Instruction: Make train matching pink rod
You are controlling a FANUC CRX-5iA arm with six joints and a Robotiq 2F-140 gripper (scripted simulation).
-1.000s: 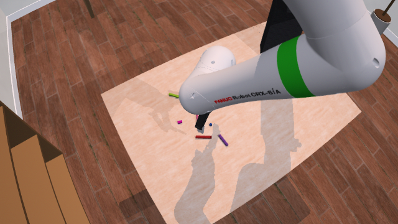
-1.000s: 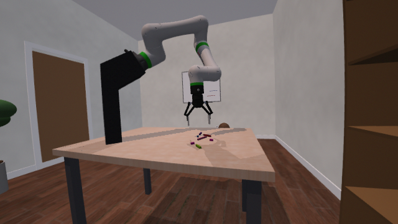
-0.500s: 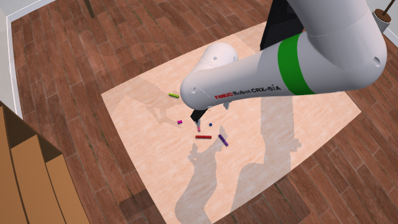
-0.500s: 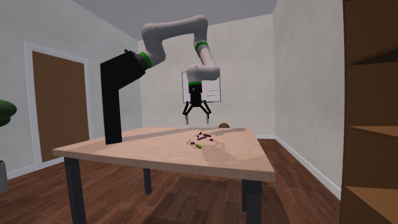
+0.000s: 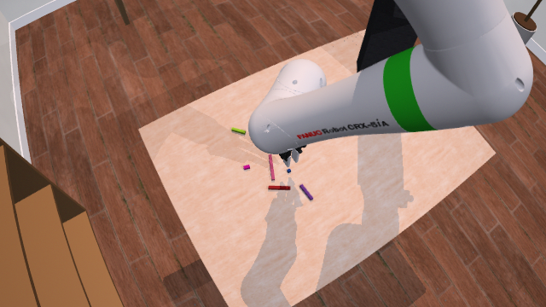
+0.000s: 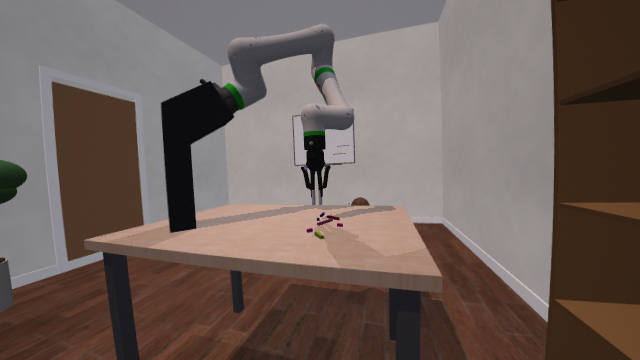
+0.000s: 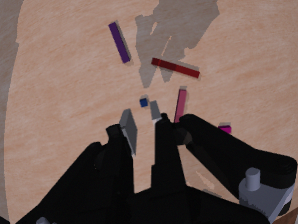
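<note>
My gripper is now 10 cm above the blue rod. Also, from my hand: red rod 10 cm below, 5 cm ahead, 4 cm to the left; then purple rod 10 cm below, 9 cm to the left, 2 cm behind; then pink rod 10 cm below, 5 cm ahead, 3 cm to the right.
</note>
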